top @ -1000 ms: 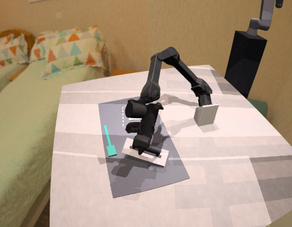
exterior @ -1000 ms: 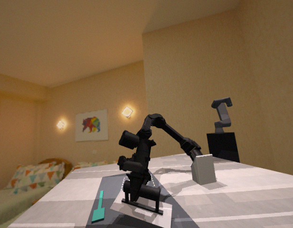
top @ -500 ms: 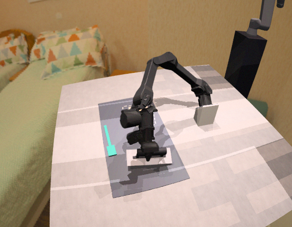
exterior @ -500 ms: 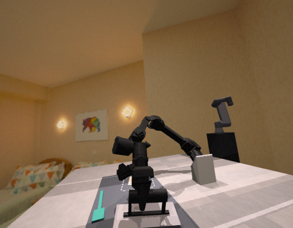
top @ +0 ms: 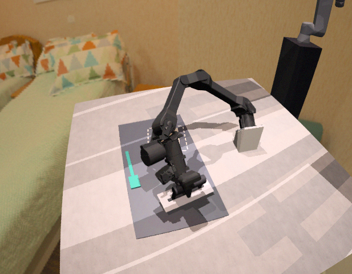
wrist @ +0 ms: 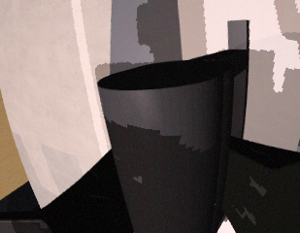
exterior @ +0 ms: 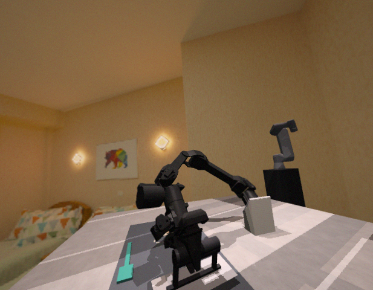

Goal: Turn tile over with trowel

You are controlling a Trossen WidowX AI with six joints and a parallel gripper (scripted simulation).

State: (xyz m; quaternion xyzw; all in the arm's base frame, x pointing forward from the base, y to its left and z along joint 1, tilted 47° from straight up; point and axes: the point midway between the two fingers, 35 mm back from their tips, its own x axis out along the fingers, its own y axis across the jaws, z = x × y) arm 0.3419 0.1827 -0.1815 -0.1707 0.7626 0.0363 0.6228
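Right now my gripper tip is 10 mm short of the white-bladed tool and 20 mm to the left of it. The rest, counted from my gripper tip: tile: 20 mm ahead, 390 mm to the right, 60 mm below; then teal trowel: 200 mm ahead, 190 mm to the right, 60 mm below; then grey mat: 60 mm ahead, 230 mm to the right, 90 mm below.
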